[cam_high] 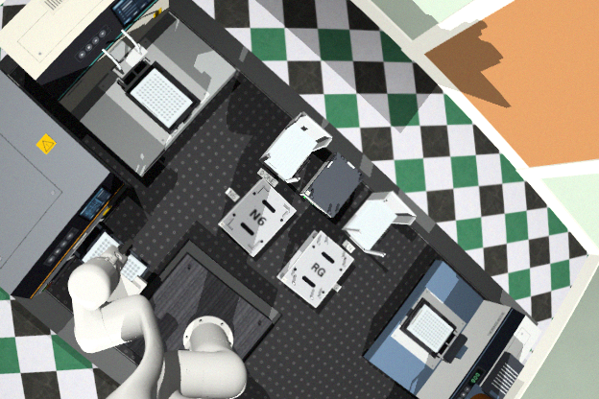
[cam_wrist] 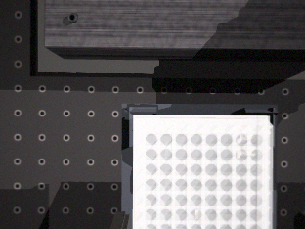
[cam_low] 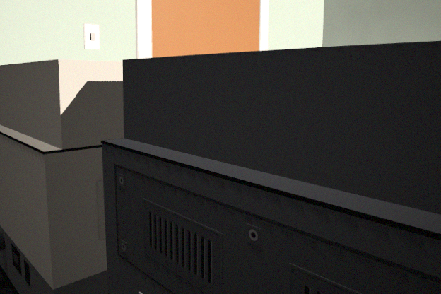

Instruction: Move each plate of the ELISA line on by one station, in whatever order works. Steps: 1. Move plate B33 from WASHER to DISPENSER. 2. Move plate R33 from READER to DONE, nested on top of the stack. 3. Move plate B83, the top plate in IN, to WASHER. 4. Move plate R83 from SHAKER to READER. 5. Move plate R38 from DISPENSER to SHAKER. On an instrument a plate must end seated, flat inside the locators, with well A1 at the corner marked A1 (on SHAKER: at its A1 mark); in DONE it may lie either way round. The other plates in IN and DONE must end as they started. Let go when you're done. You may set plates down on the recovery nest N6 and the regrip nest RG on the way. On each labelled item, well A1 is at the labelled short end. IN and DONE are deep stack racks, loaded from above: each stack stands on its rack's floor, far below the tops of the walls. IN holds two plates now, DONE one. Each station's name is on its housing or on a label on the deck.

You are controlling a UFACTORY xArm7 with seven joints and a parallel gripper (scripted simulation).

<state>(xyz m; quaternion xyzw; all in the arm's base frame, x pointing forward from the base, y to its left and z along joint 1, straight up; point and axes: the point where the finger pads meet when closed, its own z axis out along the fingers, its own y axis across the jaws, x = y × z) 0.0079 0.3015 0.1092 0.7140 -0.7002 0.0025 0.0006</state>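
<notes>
Right now my hand is 5 cm above the dark reader nest. Round my hand: N6 nest (31 cm ahead, 20 cm to the right, 12 cm below); then regrip nest RG (40 cm to the right, 31 cm ahead, 10 cm below).
</notes>
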